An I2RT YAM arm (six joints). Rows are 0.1 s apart.
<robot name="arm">
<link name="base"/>
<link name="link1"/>
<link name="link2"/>
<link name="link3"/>
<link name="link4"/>
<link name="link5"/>
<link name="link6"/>
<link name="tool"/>
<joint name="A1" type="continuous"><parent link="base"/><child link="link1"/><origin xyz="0 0 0.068"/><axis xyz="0 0 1"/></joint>
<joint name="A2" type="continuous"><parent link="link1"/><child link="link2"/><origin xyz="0.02 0.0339 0.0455"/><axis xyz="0 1 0"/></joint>
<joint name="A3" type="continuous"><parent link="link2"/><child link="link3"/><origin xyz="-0.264 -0.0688 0"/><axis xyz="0 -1 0"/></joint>
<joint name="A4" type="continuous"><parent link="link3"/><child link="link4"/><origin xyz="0.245 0.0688 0.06"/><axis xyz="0 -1 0"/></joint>
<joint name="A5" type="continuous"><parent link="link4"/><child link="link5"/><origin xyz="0.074 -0.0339 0.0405"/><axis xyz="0 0 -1"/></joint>
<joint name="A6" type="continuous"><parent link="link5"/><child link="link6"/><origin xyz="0.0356 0 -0.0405"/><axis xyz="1 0 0"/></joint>
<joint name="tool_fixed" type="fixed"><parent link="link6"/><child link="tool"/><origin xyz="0 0 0" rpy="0 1.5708 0"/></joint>
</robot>
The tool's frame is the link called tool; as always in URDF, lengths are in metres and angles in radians. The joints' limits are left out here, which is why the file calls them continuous.
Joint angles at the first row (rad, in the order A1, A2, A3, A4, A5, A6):
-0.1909, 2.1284, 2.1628, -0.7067, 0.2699, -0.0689
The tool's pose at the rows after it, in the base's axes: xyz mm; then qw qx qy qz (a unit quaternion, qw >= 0):
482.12 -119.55 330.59 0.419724 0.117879 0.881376 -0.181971
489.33 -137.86 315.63 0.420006 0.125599 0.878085 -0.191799
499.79 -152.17 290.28 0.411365 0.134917 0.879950 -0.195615
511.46 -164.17 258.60 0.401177 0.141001 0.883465 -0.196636
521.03 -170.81 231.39 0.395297 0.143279 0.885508 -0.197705
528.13 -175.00 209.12 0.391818 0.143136 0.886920 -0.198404
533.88 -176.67 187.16 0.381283 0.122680 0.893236 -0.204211
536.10 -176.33 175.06 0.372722 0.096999 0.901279 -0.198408
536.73 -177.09 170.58 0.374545 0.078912 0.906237 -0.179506
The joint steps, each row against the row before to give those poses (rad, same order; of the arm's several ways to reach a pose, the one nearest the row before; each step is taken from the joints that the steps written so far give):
-0.0340, 0.0260, -0.0004, 0.0538, -0.0134, -0.0186
-0.0320, 0.0400, -0.0001, 0.0504, -0.0011, -0.0149
-0.0214, 0.0592, 0.0005, 0.0438, 0.0008, 0.0007
-0.0156, 0.0705, 0.0000, 0.0504, -0.0019, 0.0008
-0.0065, 0.0599, -0.0001, 0.0485, 0.0007, -0.0008
-0.0035, 0.0485, 0.0000, 0.0419, -0.0004, -0.0030
0.0001, 0.0454, 0.0000, 0.0305, -0.0034, -0.0431
0.0000, 0.0225, -0.0003, 0.0050, -0.0286, -0.0427
-0.0042, 0.0080, 0.0000, 0.0015, -0.0527, -0.0203

